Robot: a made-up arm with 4 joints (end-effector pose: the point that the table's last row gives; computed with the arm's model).
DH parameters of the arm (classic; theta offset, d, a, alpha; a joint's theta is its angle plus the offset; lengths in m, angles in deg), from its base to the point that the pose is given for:
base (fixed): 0 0.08 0 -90
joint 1: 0 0.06 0.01 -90
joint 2: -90 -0.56 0.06 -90
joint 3: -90 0.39 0.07 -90
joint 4: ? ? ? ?
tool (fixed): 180 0.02 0 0
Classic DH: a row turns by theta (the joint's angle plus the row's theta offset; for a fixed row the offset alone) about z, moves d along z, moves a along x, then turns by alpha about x.
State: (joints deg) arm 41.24 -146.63 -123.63 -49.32
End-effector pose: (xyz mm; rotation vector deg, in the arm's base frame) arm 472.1 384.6 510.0 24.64 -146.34 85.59
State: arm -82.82 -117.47 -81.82 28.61
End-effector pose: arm -462.0 22.5 -68.5 -123.25 -115.06 14.12
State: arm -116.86 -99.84 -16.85 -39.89
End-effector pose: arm -158.7 126.0 -124.3 -96.93 -115.00 94.96
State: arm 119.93 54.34 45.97 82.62
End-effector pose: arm 675.3 -271.3 -502.1 34.72 149.46 -90.84
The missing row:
joint 4: 90 0.14 0.38 -90
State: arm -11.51 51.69 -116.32 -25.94
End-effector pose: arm -224.2 -93.6 576.5 -105.96 26.69 -17.78
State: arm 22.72 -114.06 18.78 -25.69
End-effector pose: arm -71.9 -11.4 543.6 57.24 16.74 97.85
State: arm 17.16 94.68 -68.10 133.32
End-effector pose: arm 383.0 -626.8 487.1 -49.25 -100.80 100.23
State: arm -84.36 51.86 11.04 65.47
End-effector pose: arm -834.1 -48.6 440.9 52.94 -22.53 -3.56
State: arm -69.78 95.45 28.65 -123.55
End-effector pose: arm -148.1 -556.2 482.5 27.31 97.30 111.06
